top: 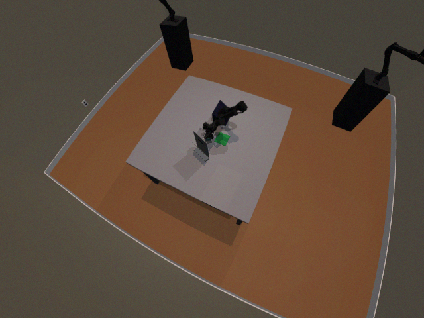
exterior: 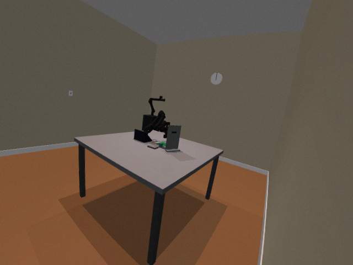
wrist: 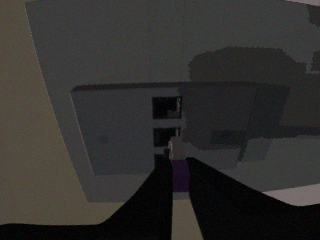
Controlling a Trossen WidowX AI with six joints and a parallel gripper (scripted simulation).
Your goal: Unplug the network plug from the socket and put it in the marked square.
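The green marked square is 200 mm below my gripper tip, 170 mm behind it and 90 mm to the left of it. From my gripper tip the other things lie so: network plug right at my gripper tip; then teal block 180 mm below, 110 mm behind, 30 mm to the right; then grey upright panel 70 mm below, 40 mm ahead, 20 mm to the right.
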